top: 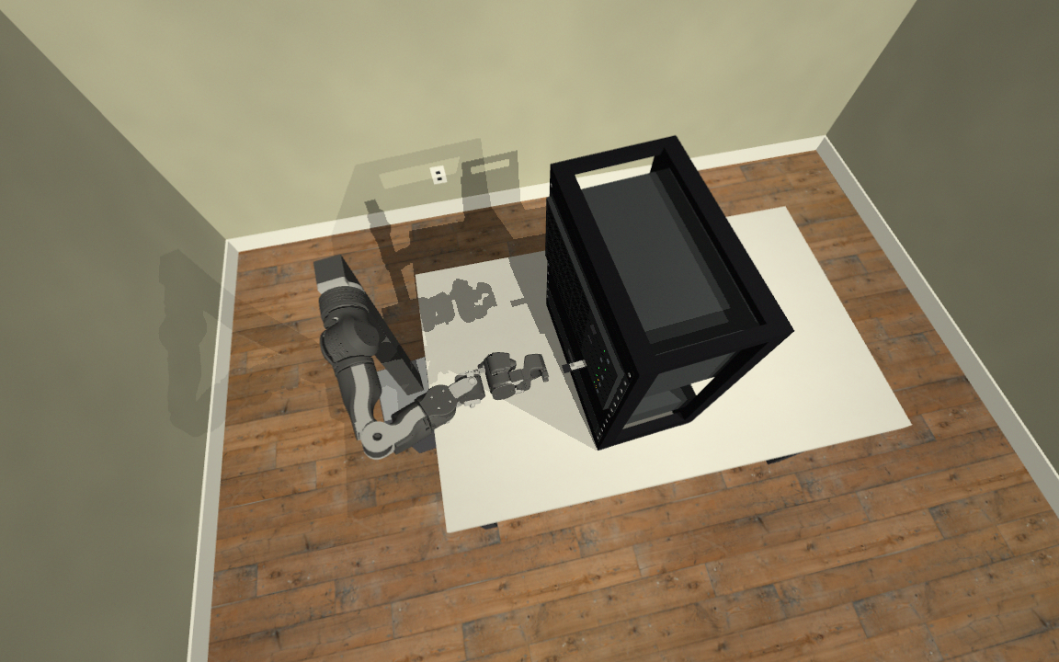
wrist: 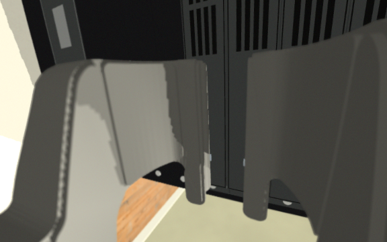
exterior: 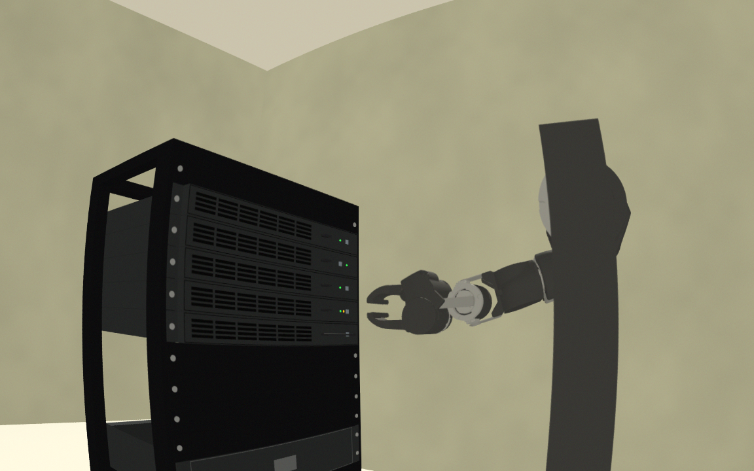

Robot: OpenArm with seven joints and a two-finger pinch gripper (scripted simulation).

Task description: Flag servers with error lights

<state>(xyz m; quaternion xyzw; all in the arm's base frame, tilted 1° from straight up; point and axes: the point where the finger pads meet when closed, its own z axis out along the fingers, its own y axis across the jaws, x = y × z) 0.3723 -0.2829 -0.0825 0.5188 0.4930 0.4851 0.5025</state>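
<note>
Now: hand 90 mm short of the pale information tag and 40 mm above it.
</note>
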